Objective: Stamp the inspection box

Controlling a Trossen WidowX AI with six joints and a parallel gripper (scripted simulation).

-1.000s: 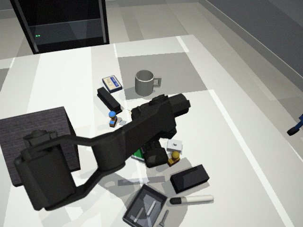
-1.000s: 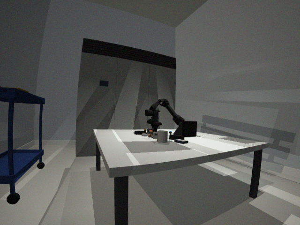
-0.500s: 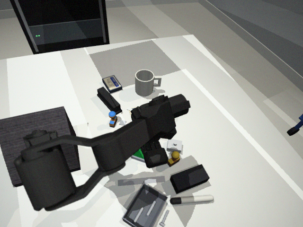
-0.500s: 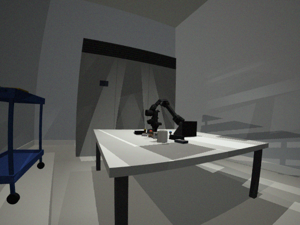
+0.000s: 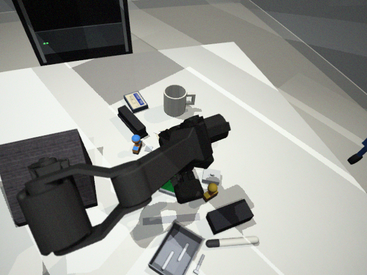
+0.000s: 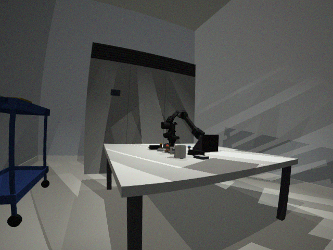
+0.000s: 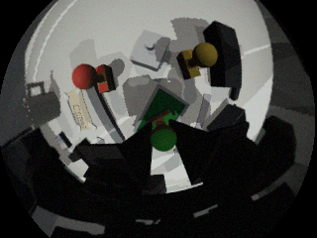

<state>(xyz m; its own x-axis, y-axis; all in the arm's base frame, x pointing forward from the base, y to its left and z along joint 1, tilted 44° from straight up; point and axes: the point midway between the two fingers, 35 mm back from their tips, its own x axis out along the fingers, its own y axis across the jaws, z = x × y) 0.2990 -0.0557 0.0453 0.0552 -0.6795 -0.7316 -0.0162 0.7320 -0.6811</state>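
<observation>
Right now my gripper tip is right at the green-knobbed stamp. From my gripper tip the other things lie so: yellow stamp (80 mm ahead, 50 mm to the right, 20 mm below); then grey block (100 mm ahead, 20 mm below); then green ink pad (30 mm below).
</observation>
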